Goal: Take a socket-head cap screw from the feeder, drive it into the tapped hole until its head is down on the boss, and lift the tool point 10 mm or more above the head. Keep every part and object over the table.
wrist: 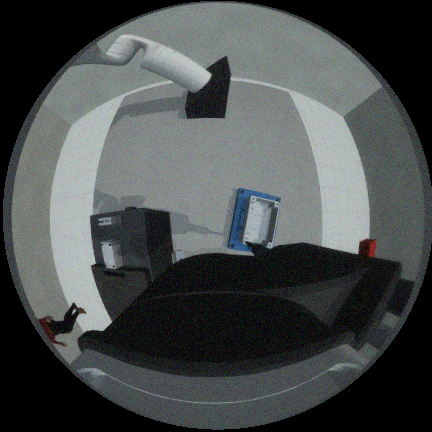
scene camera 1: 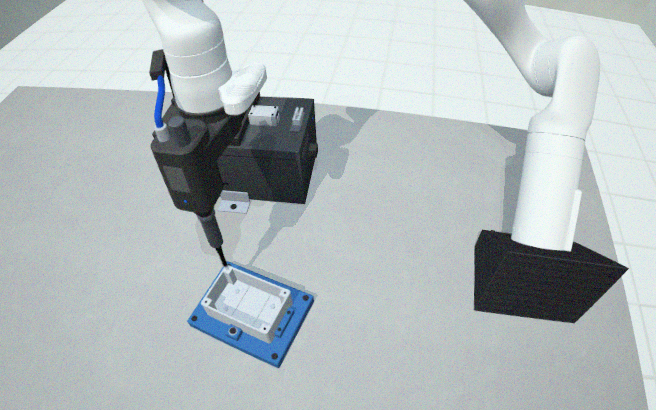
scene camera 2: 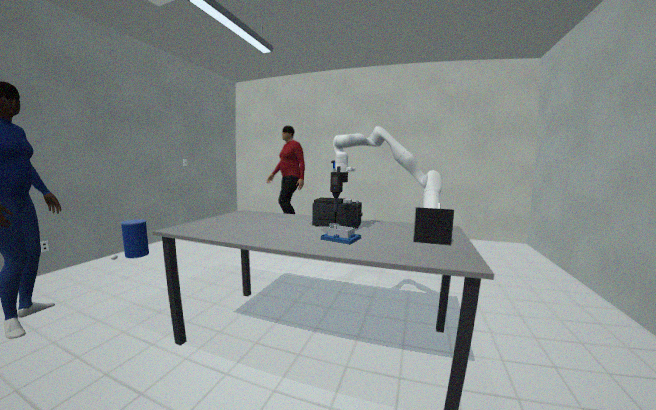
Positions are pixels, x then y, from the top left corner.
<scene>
A black feeder [wrist: 134, 235] is 25 cm from the lens. A blue fixture plate [wrist: 240, 200]: 34 cm from the lens. The marked spots on the black feeder and the blue fixture plate are 26 cm apart.
</scene>
